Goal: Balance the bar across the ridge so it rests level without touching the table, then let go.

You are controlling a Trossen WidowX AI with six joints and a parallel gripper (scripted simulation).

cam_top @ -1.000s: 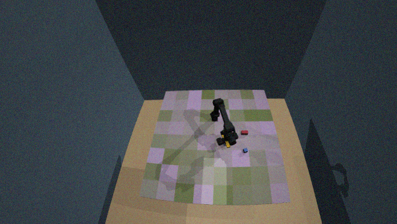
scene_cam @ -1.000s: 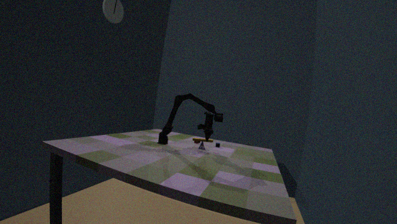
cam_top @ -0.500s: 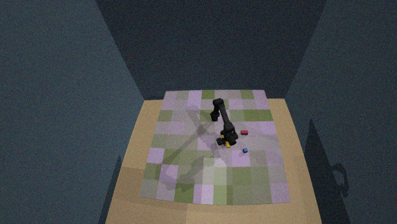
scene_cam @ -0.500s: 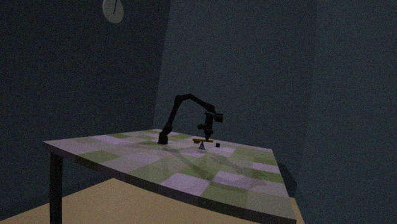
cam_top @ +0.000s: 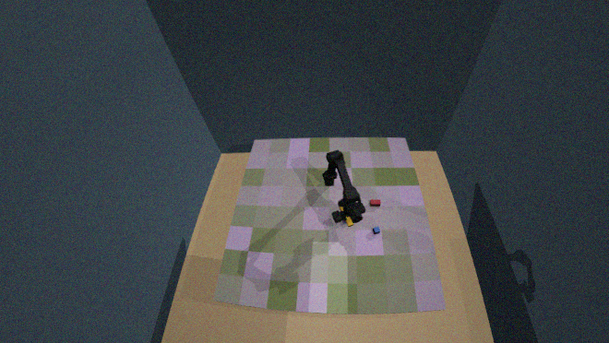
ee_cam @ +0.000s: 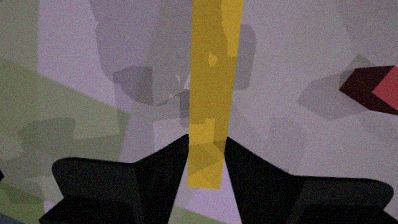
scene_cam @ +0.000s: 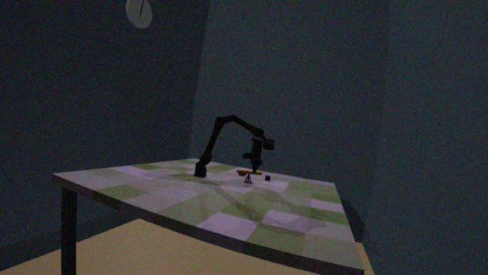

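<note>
My gripper tip is 3 cm past the yellow bar and 1 cm to the left of it. The rest, counted from my gripper tip: blue block: 18 cm to the left, 6 cm ahead, 5 cm below; red block: 19 cm to the left, 13 cm behind, 5 cm below.
</note>
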